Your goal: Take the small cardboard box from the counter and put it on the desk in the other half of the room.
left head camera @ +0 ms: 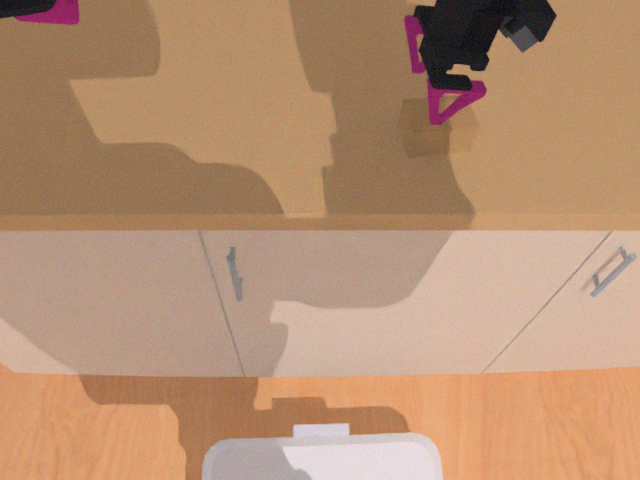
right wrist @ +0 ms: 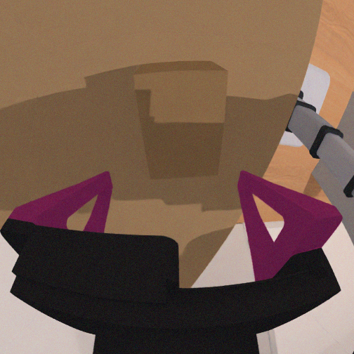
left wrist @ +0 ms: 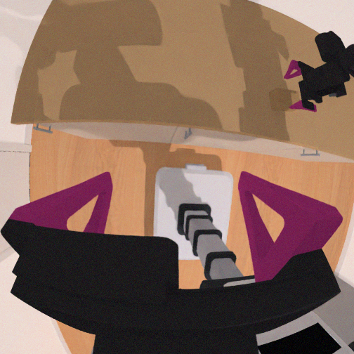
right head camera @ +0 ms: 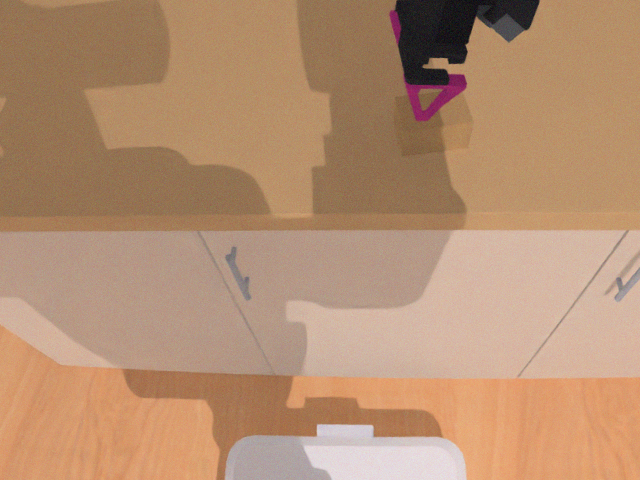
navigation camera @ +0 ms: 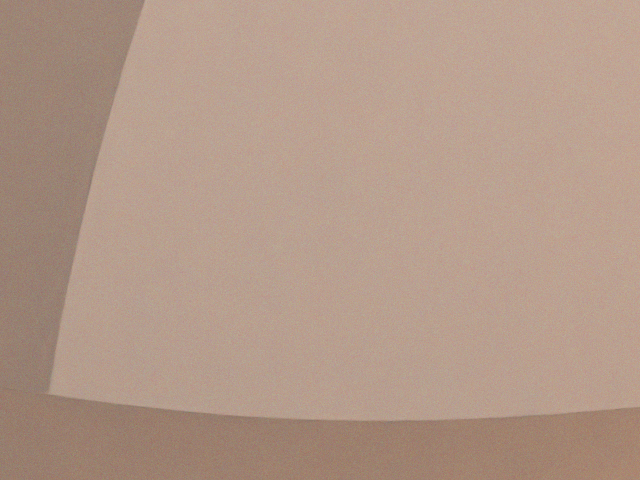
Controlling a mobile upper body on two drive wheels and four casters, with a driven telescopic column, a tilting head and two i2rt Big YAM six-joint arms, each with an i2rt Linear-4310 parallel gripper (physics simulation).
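Places are measured from the left arm's base along level axes (x back, y right, z up), in metres.
Where they show: right gripper, between the fingertips: (left head camera: 425, 97) (right head camera: 415, 93).
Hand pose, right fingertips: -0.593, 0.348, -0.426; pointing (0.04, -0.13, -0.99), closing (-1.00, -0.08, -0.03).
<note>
Each offset is from my right fingertips to the top centre of the thing, as dx, dy, dz. "spot": to the spot under its first point. Level surfaces: height alone.
The small cardboard box @(+0.005, +0.024, -0.023) (left head camera: 426, 142) (right head camera: 421, 138) (left wrist: 281, 99) (right wrist: 187, 100) sits on the wooden counter @(dz -0.074) (left head camera: 232, 124) (right head camera: 232, 124) (left wrist: 190, 65) (right wrist: 200, 30), partly in shadow. My right gripper (left head camera: 424, 98) (left wrist: 287, 92) (right wrist: 174, 178) is open and empty above the box; in the right wrist view the box lies beyond the fingertips, lined up between them. In the right head camera one of its magenta fingers overlaps the box's top. My left gripper (left wrist: 175, 178) is open and empty, high over the front side of the counter; a finger tip of it shows at the top left of the left head camera. The desk does not show.
Pale cabinet doors @(spot: +0.109, -0.061, -0.547) (left head camera: 351, 335) (right head camera: 387, 335) with grey bar handles stand below the counter's front edge. My white base (left head camera: 361, 459) (right head camera: 387, 459) (left wrist: 167, 215) stands on the wood floor in front of them. A pale panel (navigation camera: 336, 206) fills most of the navigation camera.
</note>
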